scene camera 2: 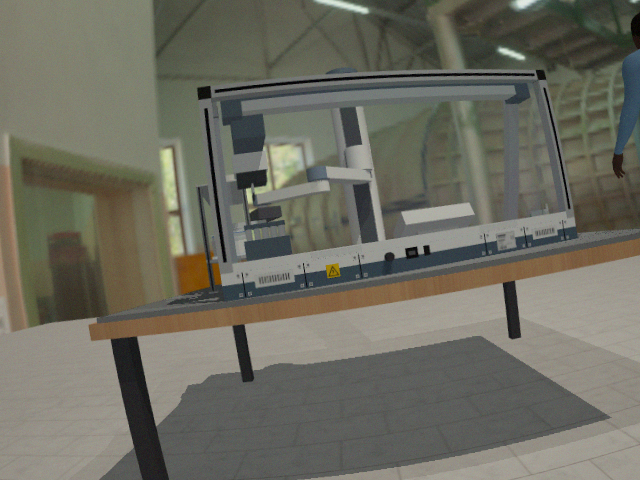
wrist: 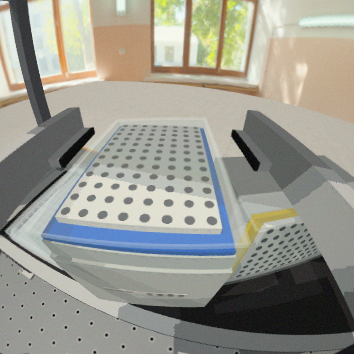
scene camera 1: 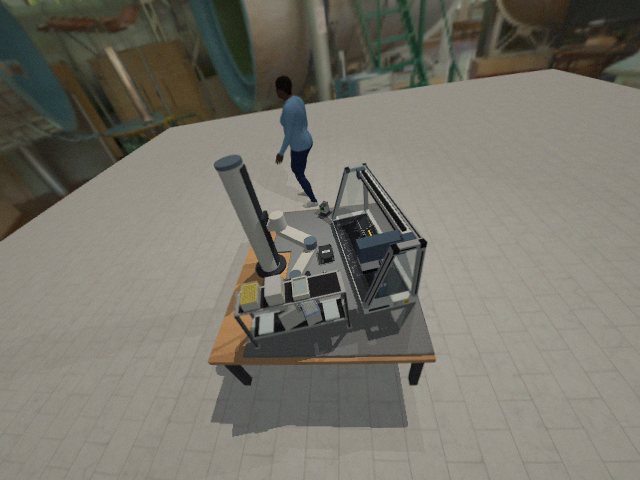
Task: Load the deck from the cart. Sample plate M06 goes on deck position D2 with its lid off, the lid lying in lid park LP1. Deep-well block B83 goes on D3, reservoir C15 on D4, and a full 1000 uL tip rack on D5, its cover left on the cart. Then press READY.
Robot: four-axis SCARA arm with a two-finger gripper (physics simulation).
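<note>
My gripper is open, its fingers standing apart on either side of a tip rack with a blue band, white perforated top and clear cover. Nothing is between the fingers. The rack stands on the lower shelf of the cart. To its right in the wrist view is a grey-topped box with a yellow band. To its left lies a clear, flat piece of labware. The upper shelf bears a yellow-topped rack, a pale block and a plate with a greenish top. Labels are not legible.
The framed deck enclosure stands right of the cart, with a blue-grey head inside. The arm column is behind the cart. A small dark unit sits between arm and deck. A dark post rises at left in the wrist view.
</note>
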